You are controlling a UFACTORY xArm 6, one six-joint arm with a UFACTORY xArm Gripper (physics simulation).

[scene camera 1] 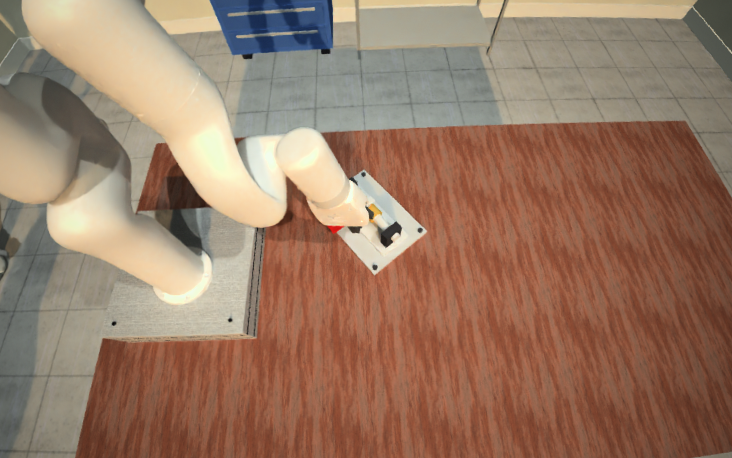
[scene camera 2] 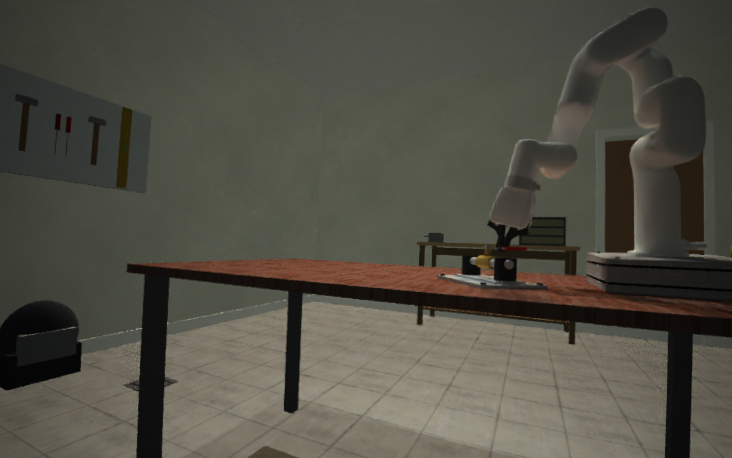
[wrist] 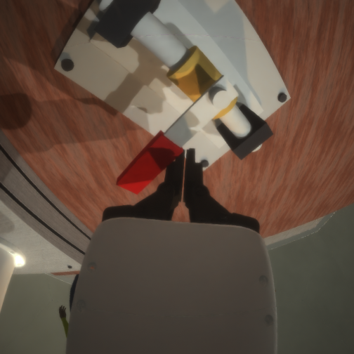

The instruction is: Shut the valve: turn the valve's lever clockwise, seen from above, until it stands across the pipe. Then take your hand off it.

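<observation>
The valve has a yellow body (scene camera 1: 374,212) (scene camera 2: 484,262) (wrist: 195,75) on a pale pipe (wrist: 162,40), above a white plate (scene camera 1: 396,207) (wrist: 87,65). The lever's red grip (scene camera 1: 334,229) (scene camera 2: 513,248) (wrist: 150,162) points toward the robot's base. In the wrist view the lever stands about square across the pipe. My gripper (scene camera 2: 500,247) (wrist: 184,159) is shut and empty. Its fingertips are close beside the inner end of the red grip, on the right in the wrist view; whether they touch it I cannot tell. In scene camera 1 the hand hides part of the lever.
Black supports (scene camera 1: 390,233) (scene camera 2: 505,270) (wrist: 245,132) hold the pipe's ends. The plate lies on the red-brown table (scene camera 1: 512,297) (scene camera 2: 323,275). The robot's grey base block (scene camera 1: 161,318) (scene camera 2: 658,275) is close by. A blue drawer cabinet (scene camera 1: 278,24) stands beyond the table.
</observation>
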